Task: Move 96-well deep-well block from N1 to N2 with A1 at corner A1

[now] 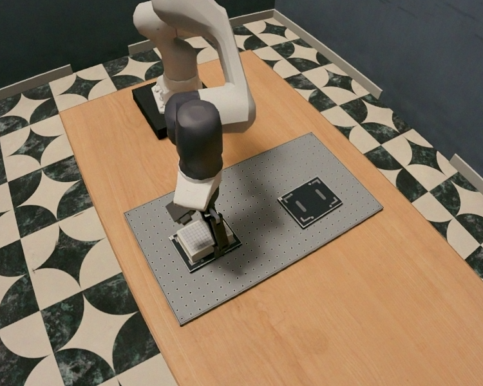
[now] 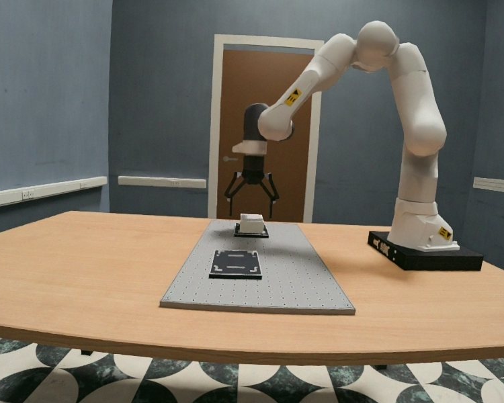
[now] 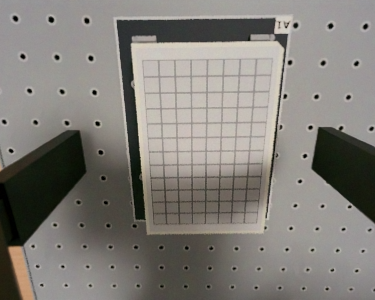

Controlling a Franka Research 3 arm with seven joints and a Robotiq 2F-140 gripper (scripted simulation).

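My hand is 40 mm above the white 96-well deep-well block. Round my hand: black plate nest N2: 60 mm below.
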